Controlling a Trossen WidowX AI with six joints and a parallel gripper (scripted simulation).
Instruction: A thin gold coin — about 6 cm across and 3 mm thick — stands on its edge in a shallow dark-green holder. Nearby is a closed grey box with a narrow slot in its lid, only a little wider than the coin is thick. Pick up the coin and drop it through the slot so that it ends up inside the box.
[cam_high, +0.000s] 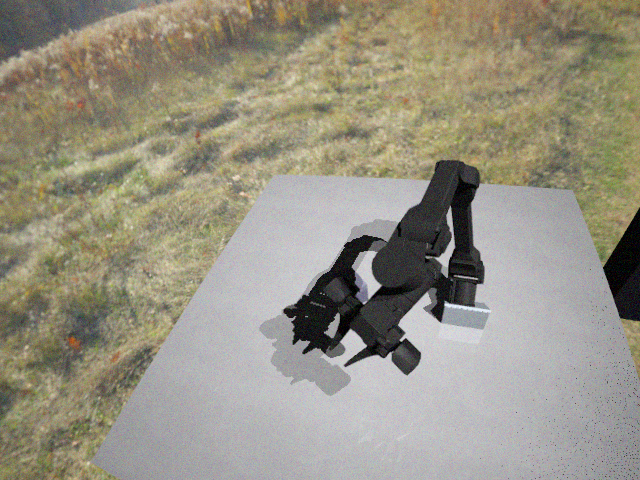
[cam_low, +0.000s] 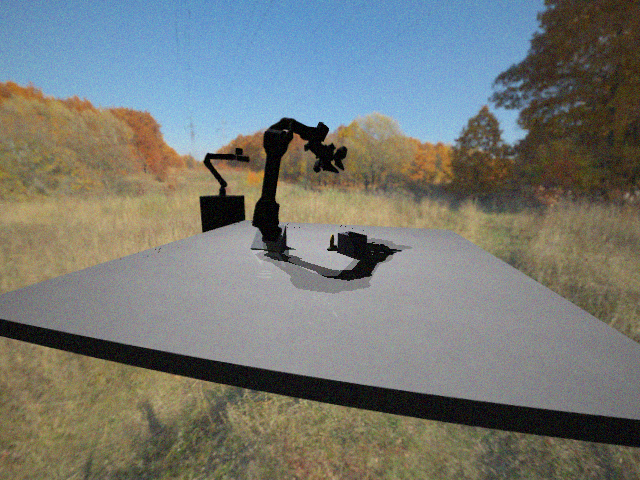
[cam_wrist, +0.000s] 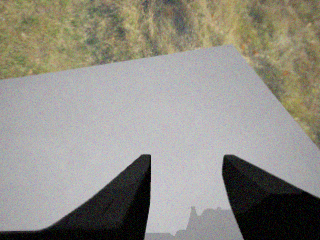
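Right now the gold coin is 20 mm ahead of my gripper tip, 280 mm to the right of it and 280 mm below it.
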